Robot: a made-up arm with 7 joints. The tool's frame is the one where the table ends. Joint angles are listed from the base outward.
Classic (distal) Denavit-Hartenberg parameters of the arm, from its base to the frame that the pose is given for. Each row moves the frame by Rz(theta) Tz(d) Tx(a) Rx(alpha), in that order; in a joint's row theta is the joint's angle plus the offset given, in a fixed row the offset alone. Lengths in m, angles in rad.
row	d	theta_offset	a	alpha
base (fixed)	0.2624	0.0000	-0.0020	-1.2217
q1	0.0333	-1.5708	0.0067	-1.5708
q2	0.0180	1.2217	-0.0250	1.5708
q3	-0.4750	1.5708	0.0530	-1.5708
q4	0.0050	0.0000	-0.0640	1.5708
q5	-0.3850	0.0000	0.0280	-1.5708
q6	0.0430	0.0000	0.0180	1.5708
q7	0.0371	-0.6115	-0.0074	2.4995
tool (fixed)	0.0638	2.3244	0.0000	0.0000
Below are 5 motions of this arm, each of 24 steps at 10 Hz.
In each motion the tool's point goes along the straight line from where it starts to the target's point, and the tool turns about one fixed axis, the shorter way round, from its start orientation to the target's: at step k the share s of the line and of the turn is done. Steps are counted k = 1, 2, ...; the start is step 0. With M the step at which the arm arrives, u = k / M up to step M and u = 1 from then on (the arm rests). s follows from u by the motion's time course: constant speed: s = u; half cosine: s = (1 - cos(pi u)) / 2; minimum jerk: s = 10 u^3 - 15 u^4 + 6 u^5.
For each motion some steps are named. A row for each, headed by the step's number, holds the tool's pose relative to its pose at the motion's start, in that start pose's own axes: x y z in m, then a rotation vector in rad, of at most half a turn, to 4 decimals.
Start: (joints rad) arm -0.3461 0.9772 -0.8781 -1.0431 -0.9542 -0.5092 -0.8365
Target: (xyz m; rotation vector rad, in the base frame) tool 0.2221 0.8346 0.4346 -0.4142 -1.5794 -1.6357
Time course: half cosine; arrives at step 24
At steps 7, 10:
7: 0.0881 -0.0773 -0.1087 0.2593 0.2599 -0.1612
10: 0.1669 -0.1465 -0.2060 0.4913 0.4925 -0.3053

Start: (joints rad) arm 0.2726 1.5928 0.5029 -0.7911 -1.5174 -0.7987 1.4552
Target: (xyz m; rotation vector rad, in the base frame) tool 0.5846 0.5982 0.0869 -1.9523 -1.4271 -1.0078
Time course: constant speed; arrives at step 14
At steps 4, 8, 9, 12, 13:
4: -0.1192 -0.0485 0.0441 -0.1080 0.0922 0.4102
8: -0.2385 -0.0970 0.0883 -0.2161 0.1843 0.8205
9: -0.2683 -0.1091 0.0993 -0.2431 0.2074 0.9230
12: -0.3577 -0.1455 0.1324 -0.3241 0.2765 1.2307
13: -0.3875 -0.1576 0.1434 -0.3511 0.2996 1.3333

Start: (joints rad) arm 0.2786 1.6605 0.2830 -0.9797 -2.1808 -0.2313 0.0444
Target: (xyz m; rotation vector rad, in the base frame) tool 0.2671 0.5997 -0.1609 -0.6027 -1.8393 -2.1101
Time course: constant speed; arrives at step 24
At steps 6, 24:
6: -0.0776 0.0483 -0.1060 0.1374 -0.0626 -0.3223
24: -0.3104 0.1932 -0.4241 0.5497 -0.2504 -1.2891

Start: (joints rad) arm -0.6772 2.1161 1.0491 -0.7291 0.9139 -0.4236 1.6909
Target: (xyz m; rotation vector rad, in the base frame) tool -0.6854 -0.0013 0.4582 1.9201 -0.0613 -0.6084
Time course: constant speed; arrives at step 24
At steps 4, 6, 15, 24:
4: 0.0347 -0.1286 0.0474 0.1377 0.1018 -0.0287
6: 0.0520 -0.1929 0.0712 0.2066 0.1526 -0.0430
15: 0.1301 -0.4822 0.1779 0.5165 0.3816 -0.1076
24: 0.2082 -0.7716 0.2846 0.8265 0.6106 -0.1722

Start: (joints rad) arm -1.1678 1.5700 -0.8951 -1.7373 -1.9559 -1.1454 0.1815
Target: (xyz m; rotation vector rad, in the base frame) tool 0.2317 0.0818 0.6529 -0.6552 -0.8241 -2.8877
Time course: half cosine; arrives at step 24
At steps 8, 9, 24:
8: 0.0456 -0.0036 -0.1029 0.0929 0.2722 -0.2699
9: 0.0563 -0.0044 -0.1270 0.1147 0.3360 -0.3333
24: 0.1825 -0.0144 -0.4116 0.3717 1.0886 -1.0798

